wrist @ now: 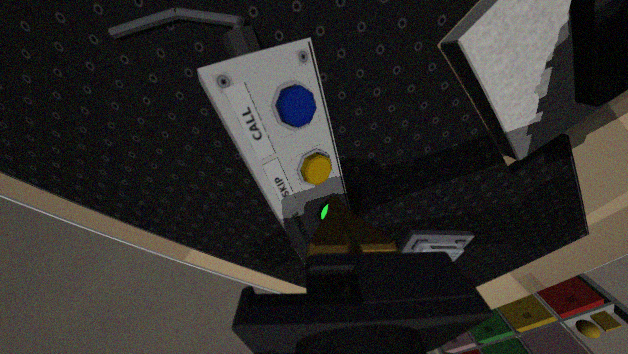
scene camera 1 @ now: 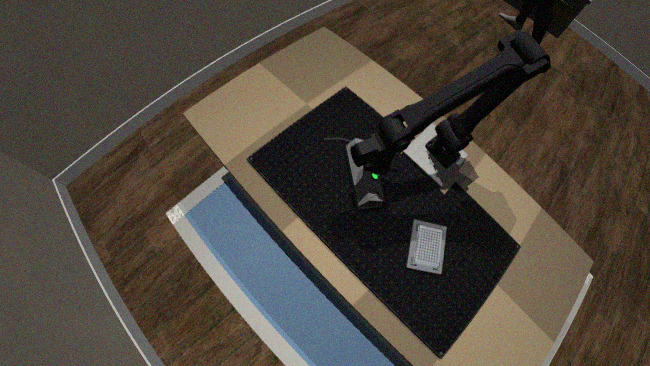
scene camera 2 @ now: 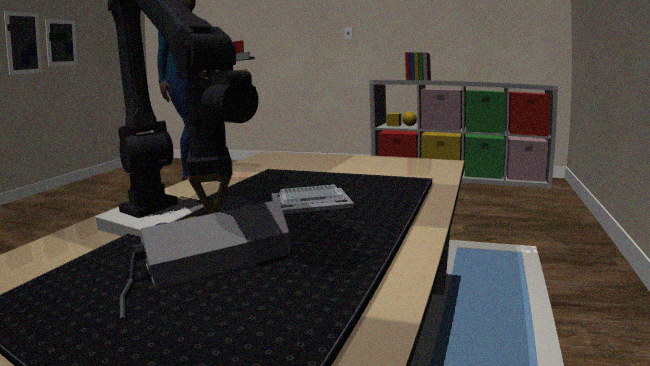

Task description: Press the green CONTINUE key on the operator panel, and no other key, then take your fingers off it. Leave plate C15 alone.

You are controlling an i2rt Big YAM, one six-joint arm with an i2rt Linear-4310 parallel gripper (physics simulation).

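Frame: origin at the arm's base, x right, y back, z down, level; centimetres.
Seen in the pictures: gripper, between the fingertips: (wrist: 332,201) (scene camera 1: 375,172); arm's base, origin of its link: (wrist: 626,23) (scene camera 1: 442,151) (scene camera 2: 148,207).
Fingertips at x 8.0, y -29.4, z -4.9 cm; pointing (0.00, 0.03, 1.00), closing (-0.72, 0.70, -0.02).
Pixels of each thing's top centre, then the offset from my fingertips to it. "*": a spot on its surface instead. Level surfaces: height alone.
- operator panel, centre of its top: (wrist: 298,213) (scene camera 2: 209,210) (scene camera 1: 367,167) dx +2.6, dy -1.8, dz -1.9 cm
- blue CALL key, centre of its top: (wrist: 294,110) dx +8.0, dy +3.8, dz -1.0 cm
- yellow SKIP key, centre of its top: (wrist: 316,175) dx +3.7, dy +1.4, dz -1.0 cm
- green CONTINUE key, centre of its top: (wrist: 328,217) dx -0.6, dy -1.2, dz -0.7 cm
- Plate C15, centre of its top: (scene camera 2: 310,191) (wrist: 427,269) (scene camera 1: 429,245) dx -29.2, dy -0.7, dz +3.8 cm
- black mat, height of its surface: dz +6.4 cm
- wooden table, height of its surface: dz +7.7 cm
- grey cable, a spot on its surface: (wrist: 175,15) (scene camera 2: 122,295) (scene camera 1: 340,138) * dx +18.9, dy +1.5, dz +5.8 cm
The operator panel (scene camera 1: 356,175) (scene camera 2: 190,240) (wrist: 265,62) is a sloped grey box on the black mat. In the wrist view it bears a blue CALL key (wrist: 296,105), a yellow SKIP key (wrist: 316,168) and the green CONTINUE key (wrist: 324,211). The green key (scene camera 1: 375,175) glows bright green and is partly hidden by the fingers. My gripper (scene camera 2: 214,209) (wrist: 332,201) is shut and empty, its tips down at the green key; whether they touch it I cannot tell. Plate C15 (scene camera 1: 427,246) (scene camera 2: 315,197) (wrist: 435,242) lies flat on the mat, apart from the panel and gripper.
The black mat (scene camera 1: 310,185) (scene camera 2: 320,280) lies on the wooden table (scene camera 1: 240,120). A grey cable (scene camera 1: 337,138) (scene camera 2: 123,297) (wrist: 175,15) leaves the panel's CALL end. The arm's pale base plate (scene camera 1: 422,152) (wrist: 505,65) is beside the mat. A shelf unit (scene camera 2: 462,84) stands behind.
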